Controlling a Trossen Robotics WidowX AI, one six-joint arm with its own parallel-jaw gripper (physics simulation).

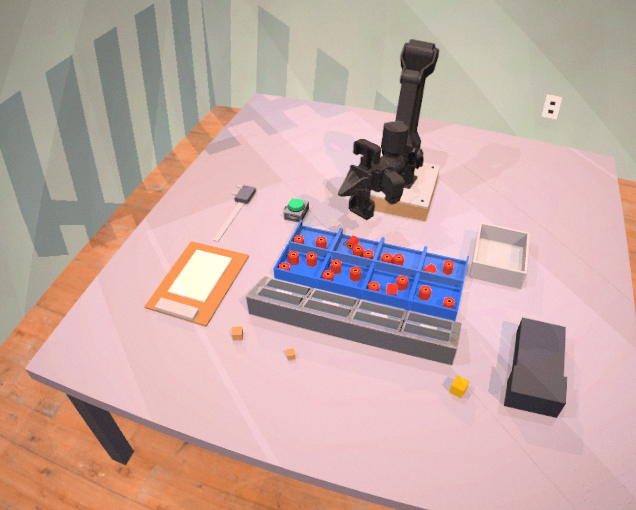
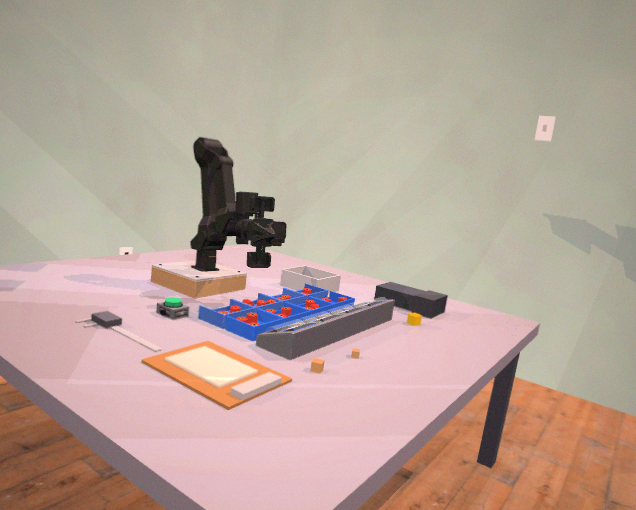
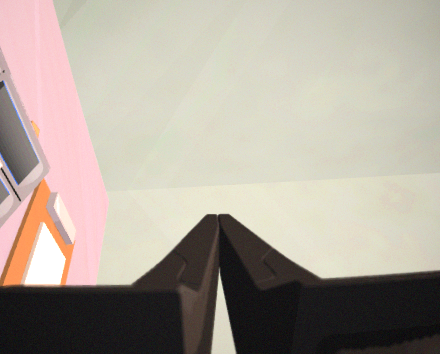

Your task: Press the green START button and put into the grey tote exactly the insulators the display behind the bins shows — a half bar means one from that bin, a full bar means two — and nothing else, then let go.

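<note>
My gripper (image 1: 340, 192) (image 2: 272, 232) (image 3: 217, 225) is shut and empty, held level above the table in front of the arm's base, behind the bins. The green START button (image 1: 296, 204) (image 2: 172, 302) is on a small grey box left of the gripper. Blue bins (image 1: 339, 287) (image 2: 241, 328) in two rows of four hold red insulators (image 1: 448, 267) (image 2: 286, 311), some upright, some tipped. The grey display (image 1: 350, 327) (image 2: 339, 332) (image 3: 43, 173) has four windows; I cannot read its bars. The grey tote (image 1: 496, 275) (image 2: 297, 279) stands right of the bins and shows no insulators inside.
An orange clipboard (image 1: 159, 297) (image 2: 212, 395) (image 3: 17, 252) and a dark plug (image 1: 245, 193) (image 2: 106, 318) lie at the left. A black block (image 1: 537, 366) (image 2: 411, 300) stands at the right. Two small orange cubes (image 1: 237, 333) (image 2: 317, 365) and a yellow cube (image 1: 459, 386) (image 2: 414, 318) lie beyond the display.
</note>
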